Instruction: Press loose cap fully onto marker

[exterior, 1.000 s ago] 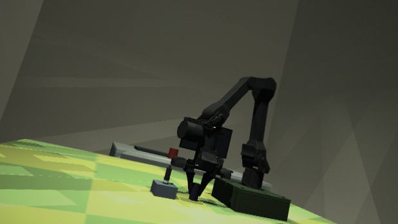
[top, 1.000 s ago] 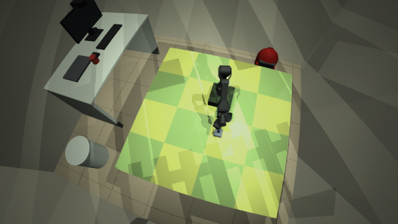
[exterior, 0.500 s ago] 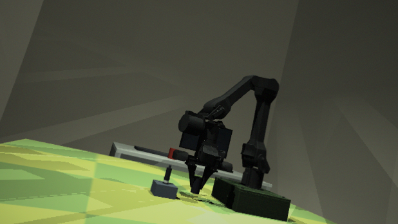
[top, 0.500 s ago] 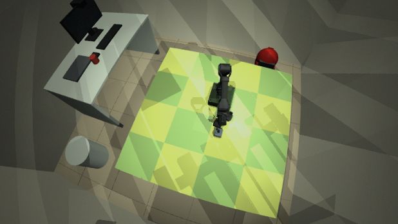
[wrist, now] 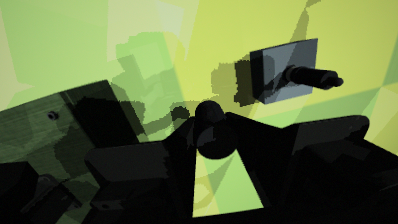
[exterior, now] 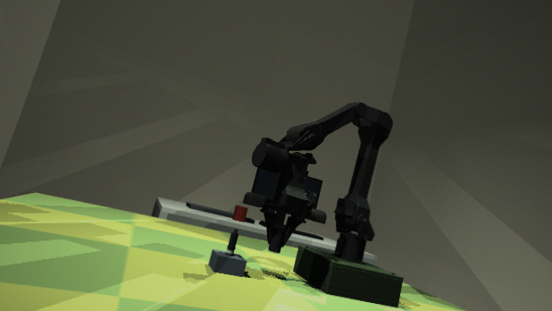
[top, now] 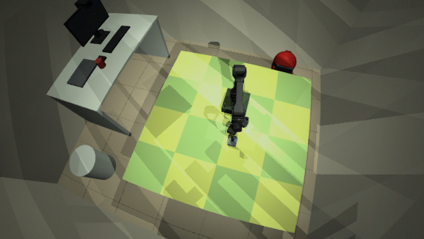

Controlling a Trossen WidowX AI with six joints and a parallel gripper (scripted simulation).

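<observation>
My gripper tip is now 10 cm short of the grey holder block, 1 cm to the right of it and 5 cm above it. Also, from my gripper tip: dark cap 1 cm above.
</observation>
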